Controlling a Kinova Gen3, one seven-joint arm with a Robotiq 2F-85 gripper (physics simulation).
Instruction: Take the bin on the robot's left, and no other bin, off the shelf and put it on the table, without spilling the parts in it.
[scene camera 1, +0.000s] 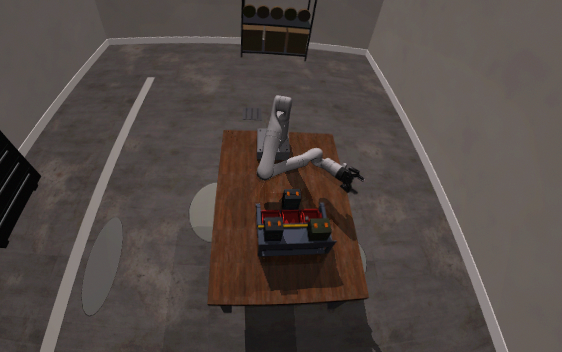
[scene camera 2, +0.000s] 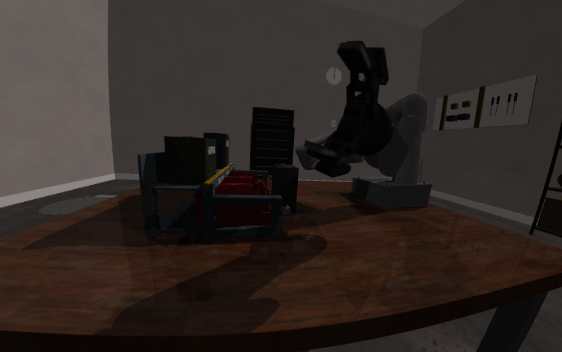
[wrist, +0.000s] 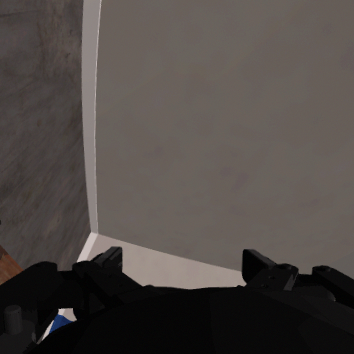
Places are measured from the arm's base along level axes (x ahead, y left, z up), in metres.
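Pixels of known places: gripper, fingertip midpoint: (scene camera 1: 360, 187) (scene camera 2: 329, 97) (wrist: 182, 262); arm's base, link origin: (scene camera 2: 405, 181).
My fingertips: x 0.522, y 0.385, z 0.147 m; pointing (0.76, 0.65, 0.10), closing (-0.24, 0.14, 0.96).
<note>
For each thing: its middle in the pictures, then the offset to it from my fingertips. Level surfaces: height alone.
- wooden table, surface height: dz -0.233 m
- middle bin, body centre: (scene camera 2: 240, 191) (scene camera 1: 291, 222) dx +0.105, dy -0.361, dz -0.189 m
- far bin, body centre: (scene camera 2: 242, 183) (scene camera 1: 271, 223) dx +0.106, dy -0.473, dz -0.189 m
- third dark box, body centre: (scene camera 2: 283, 186) (scene camera 1: 291, 200) dx -0.029, dy -0.355, dz -0.167 m
Red bins sit side by side in a grey shelf (scene camera 1: 295, 236) (scene camera 2: 247, 200) with a yellow bar, on the wooden table (scene camera 1: 240, 280) (scene camera 2: 400, 260). The bin on the robot's left (scene camera 1: 313, 213) (scene camera 2: 243, 215) is the right-hand one in scene camera 1 and the nearest in scene camera 2. The middle bin (scene camera 1: 292, 217) and the far bin (scene camera 1: 271, 215) are beside it. The parts inside cannot be made out. My gripper (scene camera 1: 358, 184) (scene camera 2: 336, 102) (wrist: 182, 262) is open and empty, raised high by the table's side edge, apart from the shelf. No bin shows in the wrist view.
Two dark boxes, one (scene camera 1: 273, 230) and another (scene camera 1: 320, 230) (scene camera 2: 190, 160), stand on the shelf's top. A third dark box (scene camera 1: 291, 200) (scene camera 2: 285, 187) stands on the robot's side of the shelf, in front of the middle bin. Walls surround the table at a distance.
</note>
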